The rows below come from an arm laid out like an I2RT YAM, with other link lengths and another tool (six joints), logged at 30 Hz.
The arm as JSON. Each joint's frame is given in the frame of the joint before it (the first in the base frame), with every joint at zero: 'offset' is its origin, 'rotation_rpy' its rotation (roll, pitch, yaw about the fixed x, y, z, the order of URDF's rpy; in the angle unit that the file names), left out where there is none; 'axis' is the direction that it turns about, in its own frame. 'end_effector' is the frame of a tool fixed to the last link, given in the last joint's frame.
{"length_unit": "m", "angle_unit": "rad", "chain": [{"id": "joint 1", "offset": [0.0, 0.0, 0.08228], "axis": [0.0, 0.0, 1.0]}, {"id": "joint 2", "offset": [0.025, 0.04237, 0.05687], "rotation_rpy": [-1.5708, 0.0, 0.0], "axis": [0.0, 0.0, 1.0]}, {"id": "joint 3", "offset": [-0.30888, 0.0, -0.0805], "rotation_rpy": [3.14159, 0.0, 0.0], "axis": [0.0, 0.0, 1.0]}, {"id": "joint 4", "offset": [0.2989, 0.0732, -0.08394], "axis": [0.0, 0.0, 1.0]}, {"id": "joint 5", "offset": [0.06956, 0.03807, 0.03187], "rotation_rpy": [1.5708, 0.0, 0.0], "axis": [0.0, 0.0, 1.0]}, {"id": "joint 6", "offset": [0.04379, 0.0, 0.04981], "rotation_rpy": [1.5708, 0.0, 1.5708], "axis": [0.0, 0.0, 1.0]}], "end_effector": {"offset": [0.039, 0.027, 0.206], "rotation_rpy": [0.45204, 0.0, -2.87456]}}
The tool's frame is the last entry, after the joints.
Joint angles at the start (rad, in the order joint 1, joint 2, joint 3, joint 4, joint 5, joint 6): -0.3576 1.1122 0.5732 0.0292 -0.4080 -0.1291
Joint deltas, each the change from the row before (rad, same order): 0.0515 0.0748 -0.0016 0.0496 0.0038 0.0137; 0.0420 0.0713 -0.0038 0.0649 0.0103 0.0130; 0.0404 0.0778 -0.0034 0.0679 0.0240 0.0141; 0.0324 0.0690 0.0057 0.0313 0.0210 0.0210; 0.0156 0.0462 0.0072 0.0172 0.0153 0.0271; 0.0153 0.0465 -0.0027 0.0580 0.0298 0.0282; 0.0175 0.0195 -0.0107 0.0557 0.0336 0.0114; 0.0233 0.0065 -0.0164 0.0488 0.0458 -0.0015; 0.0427 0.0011 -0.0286 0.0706 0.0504 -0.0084; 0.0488 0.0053 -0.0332 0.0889 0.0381 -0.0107; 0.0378 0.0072 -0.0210 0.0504 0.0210 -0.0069; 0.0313 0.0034 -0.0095 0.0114 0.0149 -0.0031; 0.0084 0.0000 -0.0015 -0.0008 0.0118 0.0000
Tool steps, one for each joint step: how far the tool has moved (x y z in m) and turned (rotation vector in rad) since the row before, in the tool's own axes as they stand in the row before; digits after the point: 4 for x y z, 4 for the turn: 0.0130 -0.0068 0.0265 0.0403 0.0321 -0.0149; 0.0082 -0.0030 0.0232 0.0216 0.0190 -0.0125; 0.0038 -0.0045 0.0241 0.0217 0.0058 -0.0035; 0.0020 -0.0089 0.0221 0.0367 0.0062 0.0145; -0.0013 -0.0055 0.0138 0.0225 0.0048 0.0267; -0.0039 0.0012 0.0110 -0.0096 -0.0064 0.0221; -0.0007 0.0040 0.0036 -0.0259 -0.0138 0.0009; 0.0000 0.0028 0.0006 -0.0281 -0.0262 -0.0095; 0.0089 0.0022 0.0002 -0.0381 -0.0200 -0.0323; 0.0153 0.0023 0.0004 -0.0436 -0.0032 -0.0441; 0.0129 -0.0024 0.0022 -0.0163 0.0043 -0.0310; 0.0105 -0.0055 0.0030 0.0060 0.0040 -0.0200; 0.0009 -0.0014 0.0003 0.0016 -0.0057 -0.0010
